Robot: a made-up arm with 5 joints.
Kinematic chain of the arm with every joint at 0, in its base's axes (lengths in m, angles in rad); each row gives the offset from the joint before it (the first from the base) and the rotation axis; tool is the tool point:
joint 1: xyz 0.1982 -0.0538 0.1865 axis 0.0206 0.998 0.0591
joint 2: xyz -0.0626 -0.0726 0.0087 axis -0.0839 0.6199 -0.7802
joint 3: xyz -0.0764 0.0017 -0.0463 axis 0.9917 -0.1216 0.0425
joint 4: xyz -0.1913 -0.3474 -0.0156 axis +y
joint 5: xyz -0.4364 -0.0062 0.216 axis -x
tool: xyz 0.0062 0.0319 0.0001
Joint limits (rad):
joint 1: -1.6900..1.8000
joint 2: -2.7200..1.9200
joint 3: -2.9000..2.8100
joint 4: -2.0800..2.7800
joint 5: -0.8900..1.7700
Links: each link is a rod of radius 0.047 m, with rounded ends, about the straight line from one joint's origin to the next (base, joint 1, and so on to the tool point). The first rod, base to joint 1, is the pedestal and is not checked.
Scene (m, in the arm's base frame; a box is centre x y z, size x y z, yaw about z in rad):
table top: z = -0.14
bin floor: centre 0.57 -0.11 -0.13 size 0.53 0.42 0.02 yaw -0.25
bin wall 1: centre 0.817 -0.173 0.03 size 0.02 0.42 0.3 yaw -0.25
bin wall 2: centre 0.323 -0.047 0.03 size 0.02 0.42 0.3 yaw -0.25
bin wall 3: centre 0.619 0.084 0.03 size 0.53 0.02 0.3 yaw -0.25
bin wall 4: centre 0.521 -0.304 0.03 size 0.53 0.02 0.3 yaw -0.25
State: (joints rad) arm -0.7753 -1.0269 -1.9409 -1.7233 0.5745
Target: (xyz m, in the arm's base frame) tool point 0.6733 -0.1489 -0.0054
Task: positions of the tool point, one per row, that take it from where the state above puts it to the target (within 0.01 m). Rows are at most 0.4 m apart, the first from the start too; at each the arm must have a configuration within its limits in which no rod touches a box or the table.
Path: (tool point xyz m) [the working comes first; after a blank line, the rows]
Joints at the target: 0.4250 1.9200 -1.2831 1.1624 0.4130
Straight joint move there: touches bin wall 3.

1: -0.2862 -0.6722 -0.0062
2: -0.4222 -0.5772 -0.0397
3: -0.5578 -0.4202 0.0022
4: -0.6428 -0.2212 0.1250
5: -0.6336 -0.0115 0.3065
6: -0.5091 0.1726 0.5019
7: -0.2359 0.3275 0.6623
8: 0.1073 0.3616 0.7174
9: 0.4245 0.2698 0.6532
10: 0.6284 0.0812 0.5041
11: 0.6733 -0.1489 0.3385
12: 0.6733 -0.1489 -0.0054

